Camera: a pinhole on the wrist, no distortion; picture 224 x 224 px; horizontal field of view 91.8 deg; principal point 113.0 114.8 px. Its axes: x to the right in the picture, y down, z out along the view. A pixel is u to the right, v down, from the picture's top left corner.
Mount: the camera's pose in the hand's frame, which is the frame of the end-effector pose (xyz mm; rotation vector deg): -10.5 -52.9 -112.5 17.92 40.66 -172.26
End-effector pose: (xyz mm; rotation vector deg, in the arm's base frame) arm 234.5 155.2 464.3 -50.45 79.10 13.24
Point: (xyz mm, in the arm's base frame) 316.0 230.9 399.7
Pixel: outside the picture
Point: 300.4 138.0 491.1
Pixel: 83 70
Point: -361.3 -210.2 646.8
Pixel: behind the camera
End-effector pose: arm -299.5 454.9 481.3 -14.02 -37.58 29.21
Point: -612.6 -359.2 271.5
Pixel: outside the picture
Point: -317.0 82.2 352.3
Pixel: outside the picture
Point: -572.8 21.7 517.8
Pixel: 193 126
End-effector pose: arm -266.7 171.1 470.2 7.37 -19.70 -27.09
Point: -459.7 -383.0 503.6
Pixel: 69 211
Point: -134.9 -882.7 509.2
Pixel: outside the picture
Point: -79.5 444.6 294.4
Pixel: behind the camera
